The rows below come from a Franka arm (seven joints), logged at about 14 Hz.
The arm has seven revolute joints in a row. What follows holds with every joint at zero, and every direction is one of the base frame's.
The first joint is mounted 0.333 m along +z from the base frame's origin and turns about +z.
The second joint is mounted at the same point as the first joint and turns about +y.
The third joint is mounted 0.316 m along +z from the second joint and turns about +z.
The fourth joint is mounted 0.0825 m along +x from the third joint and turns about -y.
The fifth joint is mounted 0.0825 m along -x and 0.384 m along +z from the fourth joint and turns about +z.
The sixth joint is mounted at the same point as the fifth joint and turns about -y.
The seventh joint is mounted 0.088 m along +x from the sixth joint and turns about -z.
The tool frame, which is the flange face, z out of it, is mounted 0.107 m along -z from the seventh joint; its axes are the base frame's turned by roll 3.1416, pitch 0 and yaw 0 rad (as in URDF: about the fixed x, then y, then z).
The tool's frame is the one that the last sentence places.
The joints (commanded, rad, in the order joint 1, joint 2, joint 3, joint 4, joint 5, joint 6, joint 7), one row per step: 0.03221, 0.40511, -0.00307, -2.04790, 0.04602, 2.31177, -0.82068; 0.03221, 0.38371, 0.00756, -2.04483, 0.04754, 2.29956, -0.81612; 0.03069, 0.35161, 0.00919, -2.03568, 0.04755, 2.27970, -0.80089; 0.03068, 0.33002, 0.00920, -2.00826, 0.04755, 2.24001, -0.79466; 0.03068, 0.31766, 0.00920, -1.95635, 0.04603, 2.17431, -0.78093; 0.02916, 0.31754, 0.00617, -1.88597, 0.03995, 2.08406, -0.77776; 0.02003, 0.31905, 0.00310, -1.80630, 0.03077, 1.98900, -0.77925; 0.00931, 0.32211, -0.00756, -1.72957, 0.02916, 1.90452, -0.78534; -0.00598, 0.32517, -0.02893, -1.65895, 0.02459, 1.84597, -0.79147; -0.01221, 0.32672, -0.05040, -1.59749, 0.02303, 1.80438, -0.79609; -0.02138, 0.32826, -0.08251, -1.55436, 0.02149, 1.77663, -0.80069; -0.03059, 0.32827, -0.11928, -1.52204, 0.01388, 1.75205, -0.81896; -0.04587, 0.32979, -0.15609, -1.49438, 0.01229, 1.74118, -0.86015
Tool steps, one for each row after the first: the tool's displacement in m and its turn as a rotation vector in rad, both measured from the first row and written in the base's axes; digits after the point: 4 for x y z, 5 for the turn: 0.0015, 0.0063, 0.0127, 0.00526, -0.01195, 0.00451; 0.0050, 0.0066, 0.0336, 0.00520, -0.03282, -0.00989; 0.0108, 0.0070, 0.0544, 0.00604, -0.04193, -0.01471; 0.0198, 0.0077, 0.0783, 0.00522, -0.04008, -0.02502; 0.0298, 0.0055, 0.1017, 0.00057, -0.02051, -0.02567; 0.0399, -0.0017, 0.1287, -0.00664, -0.00401, -0.02823; 0.0484, -0.0142, 0.1549, -0.00960, 0.00656, -0.04001; 0.0562, -0.0364, 0.1809, -0.01889, -0.00261, -0.06611; 0.0621, -0.0528, 0.2053, -0.02659, -0.02094, -0.08650; 0.0643, -0.0771, 0.2226, -0.03861, -0.03456, -0.12014; 0.0630, -0.1044, 0.2365, -0.05665, -0.04157, -0.14292; 0.0607, -0.1349, 0.2486, -0.06816, -0.05583, -0.15087
